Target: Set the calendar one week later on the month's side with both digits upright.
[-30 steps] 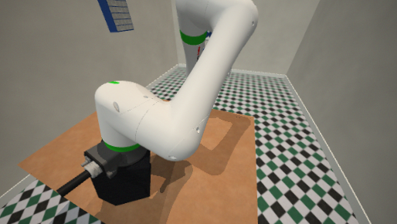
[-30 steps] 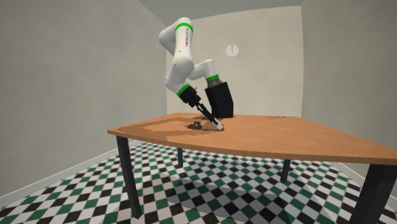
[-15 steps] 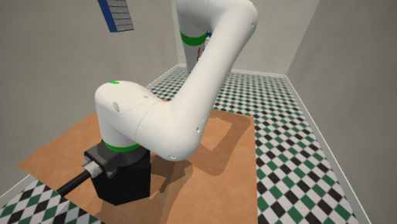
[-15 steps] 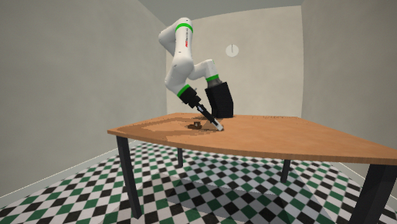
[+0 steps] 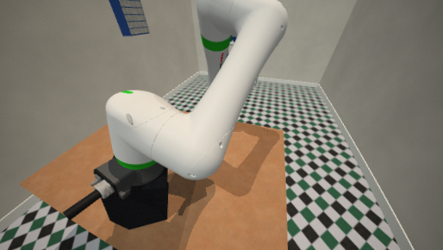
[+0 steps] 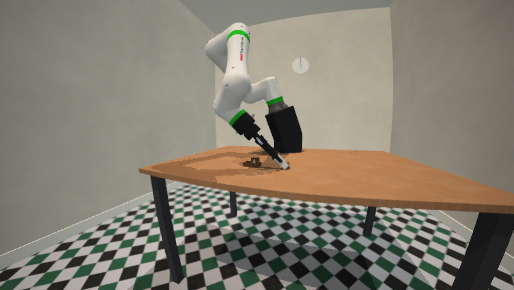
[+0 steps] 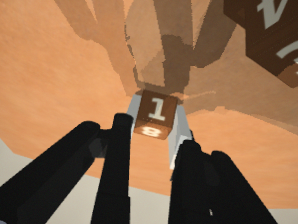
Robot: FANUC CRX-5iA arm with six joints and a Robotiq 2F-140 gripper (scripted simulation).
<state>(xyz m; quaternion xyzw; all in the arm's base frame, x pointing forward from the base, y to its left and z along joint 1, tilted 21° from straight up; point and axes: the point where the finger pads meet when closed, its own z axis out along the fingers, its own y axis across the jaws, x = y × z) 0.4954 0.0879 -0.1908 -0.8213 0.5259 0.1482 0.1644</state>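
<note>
My gripper is now 20 mm to the right of the brown cube, 20 mm above it and 10 mm past it. The rest, counted from my hand: brown calendar tray (140 mm to the right, 30 mm below).
</note>
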